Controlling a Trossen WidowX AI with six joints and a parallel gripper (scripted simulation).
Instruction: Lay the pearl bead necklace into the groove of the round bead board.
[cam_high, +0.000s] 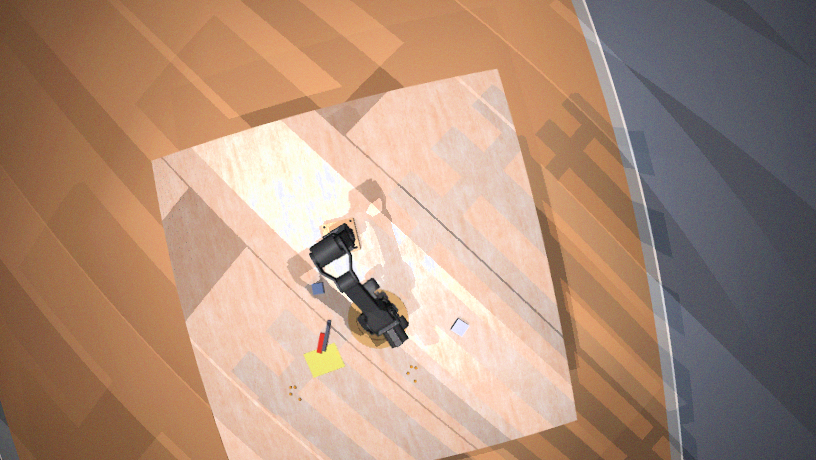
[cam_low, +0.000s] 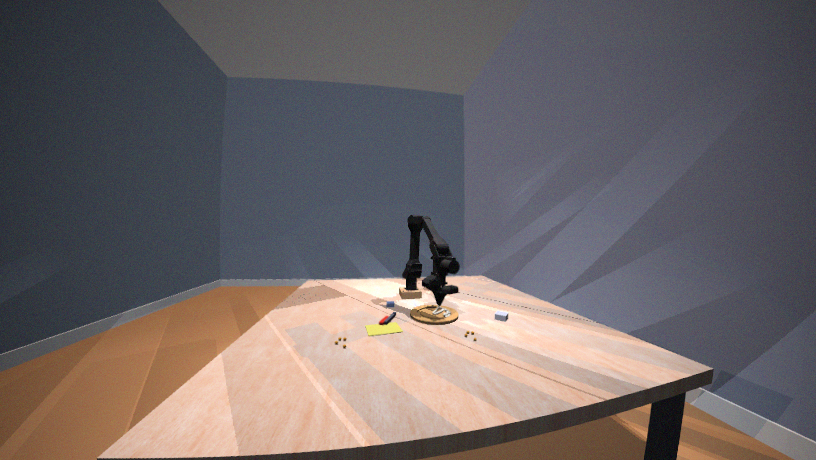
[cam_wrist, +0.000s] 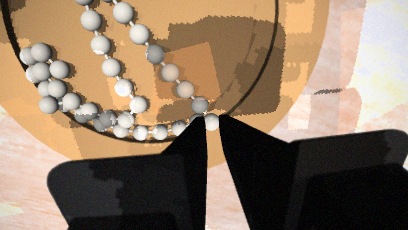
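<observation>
The round bead board lies 4 cm to the right of my gripper tip, 4 cm ahead of it and 1 cm below it. Also, from my gripper tip: grey block 19 cm to the left, 18 cm ahead, 1 cm below; blue block 19 cm to the right, 13 cm behind, 1 cm below; red marker 24 cm to the right, 4 cm ahead, 2 cm below.
</observation>
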